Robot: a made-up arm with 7 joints.
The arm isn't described. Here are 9 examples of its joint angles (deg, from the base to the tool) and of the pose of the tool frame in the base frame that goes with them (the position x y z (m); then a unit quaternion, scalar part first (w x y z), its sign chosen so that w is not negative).
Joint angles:
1: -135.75 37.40 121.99 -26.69 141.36 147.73 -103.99
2: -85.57 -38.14 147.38 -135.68 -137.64 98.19 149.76
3: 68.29 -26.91 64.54 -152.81 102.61 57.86 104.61
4: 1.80 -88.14 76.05 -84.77 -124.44 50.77 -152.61
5: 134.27 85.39 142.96 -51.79 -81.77 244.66 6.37
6: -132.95 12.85 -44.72 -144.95 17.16 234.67 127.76
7: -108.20 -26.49 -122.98 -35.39 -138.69 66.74 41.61
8: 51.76 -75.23 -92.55 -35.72 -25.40 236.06 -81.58
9: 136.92 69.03 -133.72 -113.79 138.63 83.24 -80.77
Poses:
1: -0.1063 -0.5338 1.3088 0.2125 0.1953 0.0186 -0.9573
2: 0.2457 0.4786 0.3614 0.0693 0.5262 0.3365 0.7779
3: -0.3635 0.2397 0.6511 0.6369 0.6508 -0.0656 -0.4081
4: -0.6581 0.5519 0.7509 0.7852 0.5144 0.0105 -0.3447
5: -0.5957 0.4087 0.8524 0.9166 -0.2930 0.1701 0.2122
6: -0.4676 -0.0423 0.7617 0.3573 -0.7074 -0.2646 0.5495
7: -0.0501 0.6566 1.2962 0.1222 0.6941 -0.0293 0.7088
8: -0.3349 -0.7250 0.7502 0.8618 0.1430 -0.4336 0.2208
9: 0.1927 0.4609 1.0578 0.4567 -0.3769 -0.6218 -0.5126
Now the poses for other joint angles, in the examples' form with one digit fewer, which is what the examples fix.
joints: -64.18 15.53 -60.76 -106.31 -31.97 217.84 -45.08
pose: -0.182 -0.550 0.969 0.730 0.674 -0.096 -0.067
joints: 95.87 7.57 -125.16 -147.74 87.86 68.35 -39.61
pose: 0.430 -0.179 0.641 0.766 -0.623 0.159 -0.008
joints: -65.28 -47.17 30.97 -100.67 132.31 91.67 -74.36
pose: 0.321 0.100 1.249 0.352 -0.459 -0.397 -0.713
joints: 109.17 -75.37 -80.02 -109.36 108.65 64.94 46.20
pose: 0.702 -0.126 0.778 0.705 0.000 -0.253 0.662
